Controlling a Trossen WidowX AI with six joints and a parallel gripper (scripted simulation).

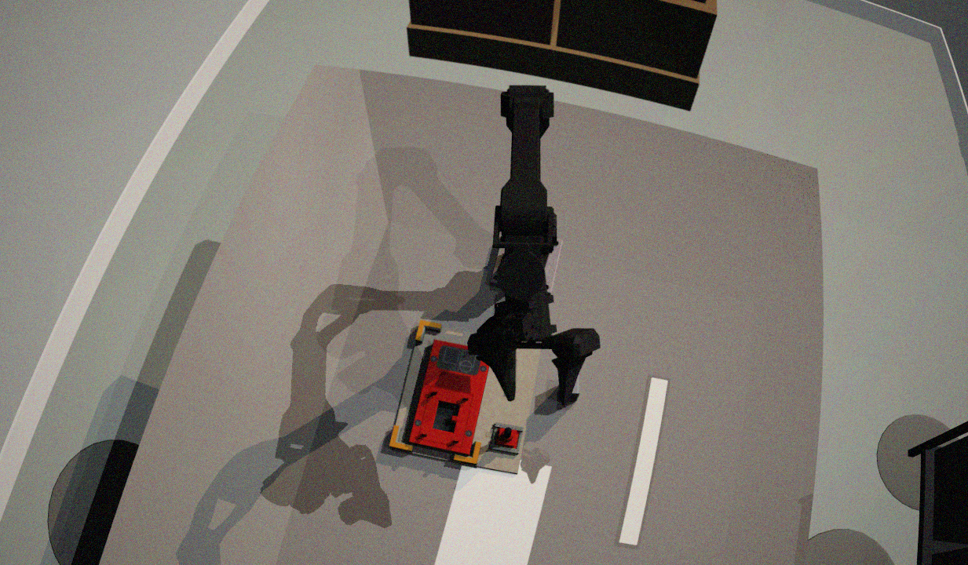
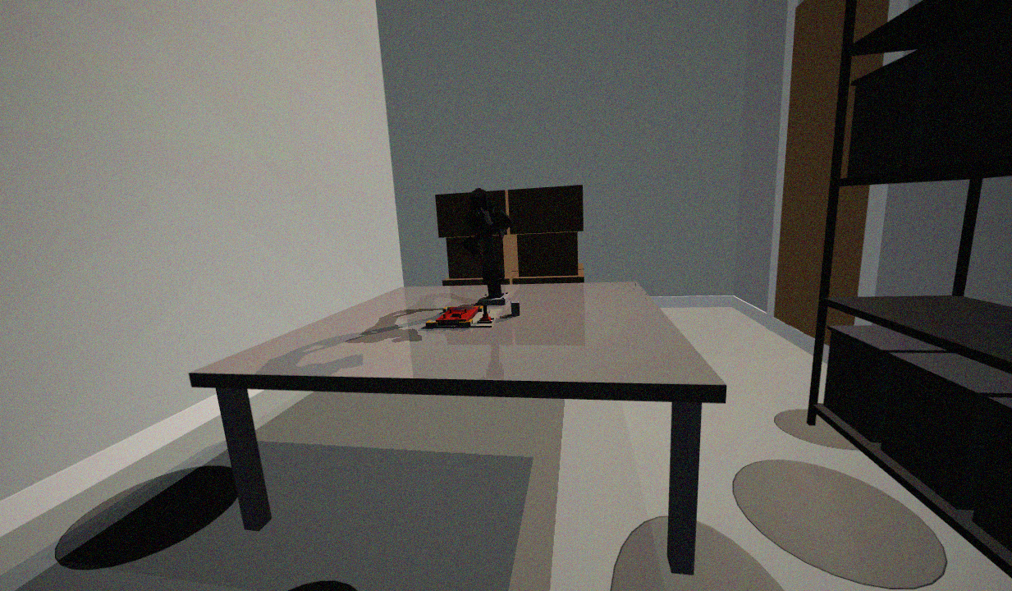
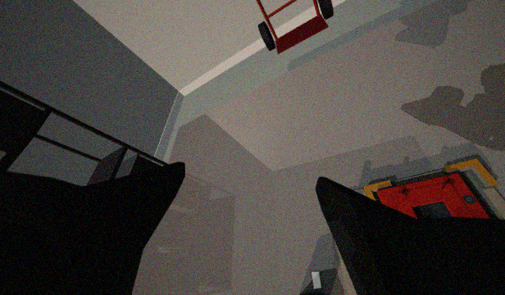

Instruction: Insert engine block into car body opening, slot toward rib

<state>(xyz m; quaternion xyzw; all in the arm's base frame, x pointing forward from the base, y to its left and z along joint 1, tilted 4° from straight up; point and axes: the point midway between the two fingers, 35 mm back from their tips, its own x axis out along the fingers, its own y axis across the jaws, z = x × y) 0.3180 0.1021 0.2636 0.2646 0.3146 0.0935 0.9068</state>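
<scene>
Right now the engine block is 130 mm behind my gripper tip, 50 mm to the left of it and 240 mm below it.
</scene>
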